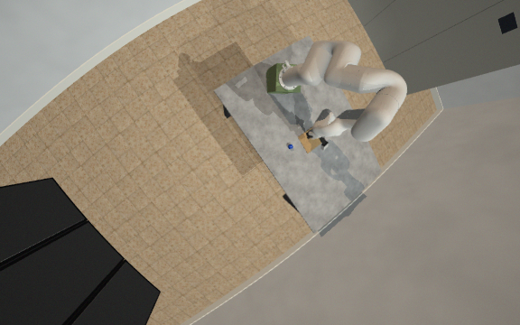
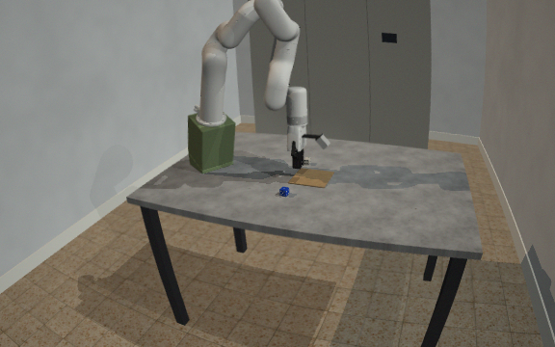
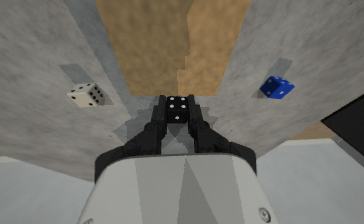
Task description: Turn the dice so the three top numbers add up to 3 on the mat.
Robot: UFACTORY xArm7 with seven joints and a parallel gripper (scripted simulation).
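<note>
The tan mat is 60 mm below my hand and 50 mm ahead of it. Round my hand: white die: 130 mm to the left, 50 mm below, 10 mm behind; blue die: 160 mm to the right, 50 mm below, 10 mm ahead; black die: 10 mm below.
</note>
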